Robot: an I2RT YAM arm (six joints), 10 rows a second.
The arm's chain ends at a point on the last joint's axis. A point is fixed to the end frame.
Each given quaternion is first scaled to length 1.
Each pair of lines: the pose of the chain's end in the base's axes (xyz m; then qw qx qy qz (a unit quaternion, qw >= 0)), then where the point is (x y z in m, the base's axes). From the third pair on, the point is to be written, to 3 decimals.
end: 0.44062, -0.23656, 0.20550, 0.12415, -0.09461, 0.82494, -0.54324
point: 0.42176 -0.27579 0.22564
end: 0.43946, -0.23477, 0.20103, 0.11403, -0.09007, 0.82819, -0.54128
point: 0.42013 -0.27376 0.22119
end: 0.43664, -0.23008, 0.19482, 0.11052, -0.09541, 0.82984, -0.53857
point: 0.418 -0.269 0.215
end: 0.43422, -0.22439, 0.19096, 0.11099, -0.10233, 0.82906, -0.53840
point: 0.416 -0.264 0.211
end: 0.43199, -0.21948, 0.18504, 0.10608, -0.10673, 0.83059, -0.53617
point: 0.414 -0.259 0.206
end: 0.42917, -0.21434, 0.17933, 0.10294, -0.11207, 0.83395, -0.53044
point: 0.412 -0.254 0.200
